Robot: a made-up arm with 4 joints. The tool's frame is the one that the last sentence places.
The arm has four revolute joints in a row. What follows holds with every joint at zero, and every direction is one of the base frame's. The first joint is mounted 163.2 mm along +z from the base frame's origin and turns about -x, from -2.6 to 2.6 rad. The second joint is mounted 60 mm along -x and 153.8 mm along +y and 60.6 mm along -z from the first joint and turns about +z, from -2.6 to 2.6 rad. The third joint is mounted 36.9 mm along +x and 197.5 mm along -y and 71.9 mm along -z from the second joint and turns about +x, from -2.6 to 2.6 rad. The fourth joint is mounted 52.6 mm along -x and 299 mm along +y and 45.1 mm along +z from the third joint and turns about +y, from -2.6 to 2.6 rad. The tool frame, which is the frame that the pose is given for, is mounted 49.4 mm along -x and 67.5 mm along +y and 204.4 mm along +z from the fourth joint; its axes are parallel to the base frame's.
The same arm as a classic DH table. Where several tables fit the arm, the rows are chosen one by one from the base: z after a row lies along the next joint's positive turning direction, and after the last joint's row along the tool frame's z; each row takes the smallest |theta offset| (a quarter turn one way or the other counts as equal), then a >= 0, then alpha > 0; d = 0 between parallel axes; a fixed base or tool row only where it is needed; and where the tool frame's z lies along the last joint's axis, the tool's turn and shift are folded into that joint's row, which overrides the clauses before.
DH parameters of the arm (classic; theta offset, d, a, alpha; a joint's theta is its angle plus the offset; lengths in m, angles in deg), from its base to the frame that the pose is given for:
base (fixed): -90.00 0.1632 0.0000 90.00
joint 1: 0.00 0.0600 -0.1538 -90.00
joint 2: 0.00 -0.1325 0.1975 -90.00
joint 3: -90.00 -0.0157 0.0451 90.00
joint 4: -90.00 0.3665 0.0494 -90.00
tool (fixed): 180.00 0.2044 0.0000 0.00
Joint limits (deg, base to tool): -148.97..148.97 -148.97..148.97 -148.97..148.97 -148.97..148.97

